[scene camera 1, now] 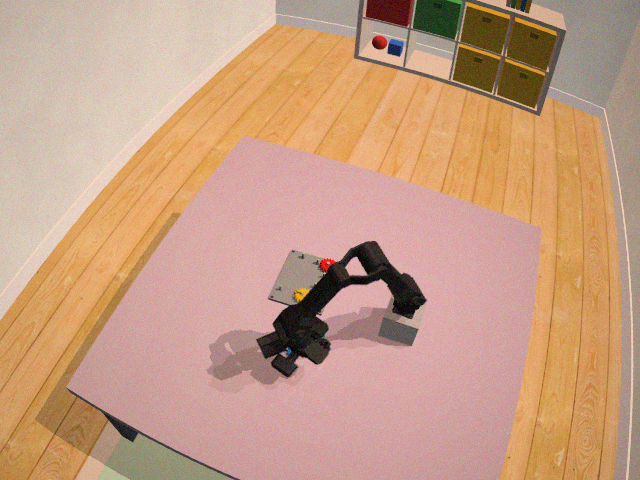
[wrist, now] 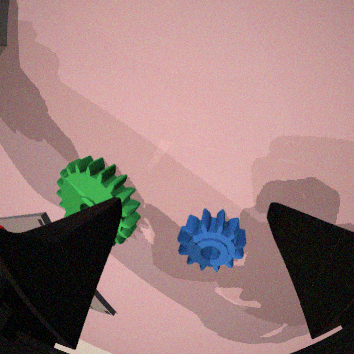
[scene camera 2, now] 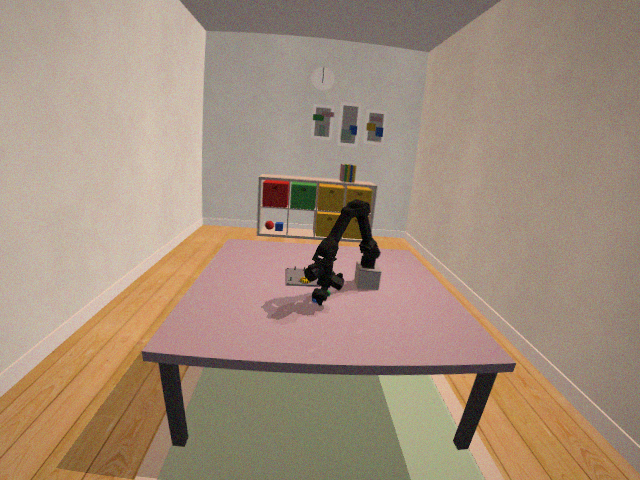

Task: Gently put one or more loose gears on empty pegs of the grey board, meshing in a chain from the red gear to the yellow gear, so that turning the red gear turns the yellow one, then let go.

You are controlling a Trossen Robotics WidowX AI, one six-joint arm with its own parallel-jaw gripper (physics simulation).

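Places are measured from the arm's base along level axes (x up, y back, z right), in metres.
Pixels of known places: gripper, fingertip midpoint: [wrist: 198,208]; arm's base, origin of the base link: [scene camera 1: 405,306] [scene camera 2: 367,265].
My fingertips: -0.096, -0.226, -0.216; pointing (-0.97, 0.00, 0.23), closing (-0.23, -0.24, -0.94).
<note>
Ahead of a thing's pixels: the offset from my fingertips to its top centre, as dx, dy, dz. "spot": to the spot under its first point. Level surfaces: height alone.
The grey board @(+0.020, -0.099, +0.254) [scene camera 1: 289,276] [scene camera 2: 298,274] [wrist: 22,223] bears the red gear @(spot: +0.015, -0.058, +0.325) [scene camera 1: 327,265] and the yellow gear @(+0.016, -0.082, +0.190) [scene camera 1: 300,295] [scene camera 2: 305,280], set apart, with several bare pegs; the arm hides part of it. A blue gear @(+0.007, -0.026, -0.004) [scene camera 1: 288,351] [scene camera 2: 314,300] [wrist: 212,241] lies flat on the table. A larger green gear @(+0.007, +0.005, +0.072) [scene camera 1: 323,337] [scene camera 2: 327,293] [wrist: 97,192] lies beside it, partly behind one finger in the wrist view. My gripper [scene camera 1: 299,356] [scene camera 2: 326,290] [wrist: 198,208] is open and empty above the table, its fingers spread to either side of the blue gear in the wrist view.
The arm's grey base block [scene camera 1: 398,328] [scene camera 2: 367,277] stands on the pink table @(dx -0.010) [scene camera 1: 413,403] [scene camera 2: 248,330], to the right of the board. The arm reaches from it past the board's right side. A shelf unit [scene camera 1: 406,47] [scene camera 2: 258,206] stands on the floor beyond the table.
</note>
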